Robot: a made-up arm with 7 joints. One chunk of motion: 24 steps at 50 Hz.
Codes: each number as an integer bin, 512 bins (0 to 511) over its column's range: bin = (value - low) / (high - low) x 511, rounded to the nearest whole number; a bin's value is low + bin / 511 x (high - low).
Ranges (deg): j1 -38..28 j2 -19..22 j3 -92..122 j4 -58..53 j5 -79..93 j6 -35..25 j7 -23..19
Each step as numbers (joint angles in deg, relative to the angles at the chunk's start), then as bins.
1 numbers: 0.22 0.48 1.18 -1.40 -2.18 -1.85 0.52
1 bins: 296 243 222 261 228 282 286
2 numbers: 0.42 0.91 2.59 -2.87 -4.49 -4.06 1.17
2 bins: 297 248 226 254 221 264 294
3 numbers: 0.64 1.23 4.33 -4.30 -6.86 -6.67 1.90
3 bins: 299 252 230 247 214 241 303
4 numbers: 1.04 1.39 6.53 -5.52 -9.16 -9.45 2.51
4 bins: 302 254 235 242 207 218 310
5 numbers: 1.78 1.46 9.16 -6.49 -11.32 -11.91 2.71
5 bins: 308 255 242 237 201 197 313
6 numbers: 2.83 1.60 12.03 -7.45 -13.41 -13.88 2.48
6 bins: 316 257 248 233 195 180 310
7 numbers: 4.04 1.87 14.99 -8.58 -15.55 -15.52 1.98
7 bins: 325 260 255 228 189 166 304
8 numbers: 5.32 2.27 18.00 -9.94 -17.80 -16.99 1.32
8 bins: 335 265 263 221 182 153 296
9 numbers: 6.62 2.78 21.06 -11.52 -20.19 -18.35 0.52
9 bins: 345 271 270 214 175 142 286
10 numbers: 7.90 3.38 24.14 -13.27 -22.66 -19.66 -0.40
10 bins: 355 279 277 206 167 131 275
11 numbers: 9.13 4.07 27.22 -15.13 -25.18 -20.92 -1.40
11 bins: 365 288 285 197 160 120 263
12 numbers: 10.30 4.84 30.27 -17.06 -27.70 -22.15 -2.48
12 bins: 374 297 292 188 152 109 250
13 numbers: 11.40 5.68 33.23 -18.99 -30.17 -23.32 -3.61
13 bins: 382 308 299 180 145 99 236
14 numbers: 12.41 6.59 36.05 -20.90 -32.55 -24.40 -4.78
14 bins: 390 319 306 171 138 90 222
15 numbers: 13.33 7.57 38.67 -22.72 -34.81 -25.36 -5.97
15 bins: 397 331 312 162 131 82 207
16 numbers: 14.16 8.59 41.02 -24.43 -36.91 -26.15 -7.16
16 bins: 404 344 318 155 125 75 193
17 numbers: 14.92 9.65 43.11 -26.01 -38.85 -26.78 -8.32
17 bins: 410 357 323 147 119 70 179
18 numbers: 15.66 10.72 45.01 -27.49 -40.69 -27.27 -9.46
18 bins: 415 370 327 140 114 66 165
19 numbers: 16.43 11.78 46.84 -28.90 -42.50 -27.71 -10.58
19 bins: 421 384 332 134 108 62 151
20 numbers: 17.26 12.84 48.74 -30.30 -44.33 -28.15 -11.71
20 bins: 428 397 336 128 103 58 137
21 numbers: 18.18 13.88 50.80 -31.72 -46.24 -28.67 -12.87
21 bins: 435 410 341 121 97 54 123
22 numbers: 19.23 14.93 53.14 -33.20 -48.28 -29.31 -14.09
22 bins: 443 423 347 114 91 48 108
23 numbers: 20.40 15.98 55.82 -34.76 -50.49 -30.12 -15.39
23 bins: 452 436 353 107 85 42 93
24 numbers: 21.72 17.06 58.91 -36.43 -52.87 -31.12 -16.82
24 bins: 462 449 360 99 78 33 75
